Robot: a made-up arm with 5 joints.
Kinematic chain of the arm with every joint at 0, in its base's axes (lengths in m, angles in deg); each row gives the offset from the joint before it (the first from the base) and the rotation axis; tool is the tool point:
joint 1: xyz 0 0 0.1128 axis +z
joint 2: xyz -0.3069 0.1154 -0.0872 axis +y
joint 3: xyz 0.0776 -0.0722 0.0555 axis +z
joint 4: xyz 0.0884 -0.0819 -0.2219 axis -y
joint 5: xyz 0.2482 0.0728 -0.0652 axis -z
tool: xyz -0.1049 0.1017 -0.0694
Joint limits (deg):
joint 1: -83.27..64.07
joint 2: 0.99..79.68
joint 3: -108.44..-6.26
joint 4: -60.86..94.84
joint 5: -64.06..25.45
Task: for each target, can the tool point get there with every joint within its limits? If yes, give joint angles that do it. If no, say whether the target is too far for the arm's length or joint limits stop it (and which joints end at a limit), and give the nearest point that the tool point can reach.
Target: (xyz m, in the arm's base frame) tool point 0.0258 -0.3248 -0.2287
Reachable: yes | joints 47.38 10.59 -97.93 23.14 -0.60
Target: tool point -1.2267 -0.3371 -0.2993
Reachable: no: too far | nearest point -0.6695 -0.1840 -0.2116 | short by 0.584 m
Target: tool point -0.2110 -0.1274 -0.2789
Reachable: yes | joints 6.68 50.42 -37.93 64.52 -34.87
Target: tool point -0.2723 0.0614 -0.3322
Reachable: yes | joints -30.65 17.27 -46.02 -20.47 -56.60
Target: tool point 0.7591 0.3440 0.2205
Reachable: no: joint limits stop it (at a limit: joint 2, joint 3, joint 4, joint 5) | nearest point 0.1349 0.0611 0.0619 | short by 0.703 m
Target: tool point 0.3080 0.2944 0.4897
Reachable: no: joint limits stop it (at a limit: joint 2, joint 3, joint 4, joint 5) | nearest point 0.1071 0.1024 0.0619 | short by 0.510 m
